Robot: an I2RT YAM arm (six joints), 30 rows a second.
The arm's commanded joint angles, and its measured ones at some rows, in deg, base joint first. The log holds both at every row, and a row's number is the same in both.
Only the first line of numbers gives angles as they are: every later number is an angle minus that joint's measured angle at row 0.
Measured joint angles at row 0: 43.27, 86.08, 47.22, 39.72, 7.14, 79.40
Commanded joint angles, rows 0 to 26: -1.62, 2.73, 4.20, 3.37, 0.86, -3.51; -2.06, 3.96, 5.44, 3.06, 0.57, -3.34; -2.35, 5.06, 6.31, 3.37, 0.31, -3.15; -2.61, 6.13, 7.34, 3.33, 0.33, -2.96; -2.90, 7.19, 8.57, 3.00, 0.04, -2.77; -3.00, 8.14, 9.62, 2.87, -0.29, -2.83; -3.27, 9.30, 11.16, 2.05, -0.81, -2.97; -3.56, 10.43, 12.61, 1.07, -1.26, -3.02; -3.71, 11.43, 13.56, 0.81, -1.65, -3.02; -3.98, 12.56, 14.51, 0.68, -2.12, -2.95; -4.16, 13.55, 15.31, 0.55, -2.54, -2.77; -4.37, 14.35, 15.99, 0.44, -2.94, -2.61; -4.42, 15.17, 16.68, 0.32, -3.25, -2.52; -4.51, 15.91, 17.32, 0.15, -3.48, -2.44; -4.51, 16.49, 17.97, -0.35, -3.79, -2.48; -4.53, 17.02, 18.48, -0.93, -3.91, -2.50; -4.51, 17.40, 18.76, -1.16, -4.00, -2.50; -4.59, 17.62, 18.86, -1.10, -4.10, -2.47; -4.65, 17.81, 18.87, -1.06, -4.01, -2.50; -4.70, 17.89, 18.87, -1.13, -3.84, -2.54; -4.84, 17.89, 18.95, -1.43, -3.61, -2.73; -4.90, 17.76, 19.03, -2.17, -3.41, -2.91; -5.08, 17.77, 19.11, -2.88, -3.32, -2.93; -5.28, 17.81, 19.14, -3.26, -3.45, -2.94; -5.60, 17.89, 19.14, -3.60, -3.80, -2.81; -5.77, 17.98, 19.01, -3.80, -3.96, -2.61; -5.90, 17.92, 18.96, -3.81, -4.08, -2.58
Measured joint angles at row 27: -5.18, 17.60, 17.51, -2.71, -3.52, -0.44
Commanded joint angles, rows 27 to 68: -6.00, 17.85, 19.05, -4.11, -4.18, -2.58; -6.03, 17.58, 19.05, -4.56, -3.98, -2.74; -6.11, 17.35, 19.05, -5.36, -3.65, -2.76; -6.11, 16.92, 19.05, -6.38, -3.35, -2.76; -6.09, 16.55, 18.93, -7.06, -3.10, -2.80; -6.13, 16.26, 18.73, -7.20, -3.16, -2.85; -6.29, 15.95, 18.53, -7.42, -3.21, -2.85; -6.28, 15.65, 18.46, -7.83, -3.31, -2.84; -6.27, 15.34, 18.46, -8.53, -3.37, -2.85; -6.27, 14.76, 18.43, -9.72, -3.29, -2.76; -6.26, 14.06, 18.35, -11.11, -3.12, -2.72; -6.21, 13.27, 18.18, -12.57, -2.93, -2.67; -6.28, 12.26, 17.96, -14.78, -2.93, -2.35; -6.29, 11.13, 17.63, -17.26, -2.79, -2.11; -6.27, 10.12, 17.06, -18.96, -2.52, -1.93; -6.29, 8.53, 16.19, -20.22, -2.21, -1.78; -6.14, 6.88, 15.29, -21.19, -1.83, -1.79; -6.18, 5.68, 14.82, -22.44, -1.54, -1.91; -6.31, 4.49, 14.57, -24.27, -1.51, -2.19; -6.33, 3.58, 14.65, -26.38, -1.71, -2.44; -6.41, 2.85, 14.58, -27.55, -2.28, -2.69; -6.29, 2.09, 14.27, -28.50, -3.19, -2.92; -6.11, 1.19, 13.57, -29.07, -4.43, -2.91; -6.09, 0.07, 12.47, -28.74, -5.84, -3.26; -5.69, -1.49, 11.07, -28.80, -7.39, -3.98; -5.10, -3.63, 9.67, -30.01, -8.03, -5.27; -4.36, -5.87, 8.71, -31.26, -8.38, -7.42; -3.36, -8.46, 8.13, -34.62, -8.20, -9.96; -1.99, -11.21, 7.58, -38.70, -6.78, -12.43; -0.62, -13.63, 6.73, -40.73, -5.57, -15.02; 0.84, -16.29, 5.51, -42.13, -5.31, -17.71; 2.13, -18.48, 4.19, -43.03, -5.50, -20.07; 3.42, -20.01, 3.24, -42.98, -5.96, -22.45; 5.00, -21.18, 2.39, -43.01, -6.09, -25.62; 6.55, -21.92, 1.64, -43.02, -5.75, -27.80; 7.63, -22.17, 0.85, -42.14, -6.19, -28.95; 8.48, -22.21, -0.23, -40.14, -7.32, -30.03; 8.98, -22.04, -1.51, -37.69, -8.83, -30.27; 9.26, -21.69, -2.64, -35.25, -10.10, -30.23; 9.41, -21.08, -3.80, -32.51, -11.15, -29.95; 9.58, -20.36, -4.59, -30.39, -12.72, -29.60; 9.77, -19.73, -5.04, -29.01, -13.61, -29.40
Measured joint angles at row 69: 9.26, -21.39, -3.17, -34.42, -9.69, -25.49
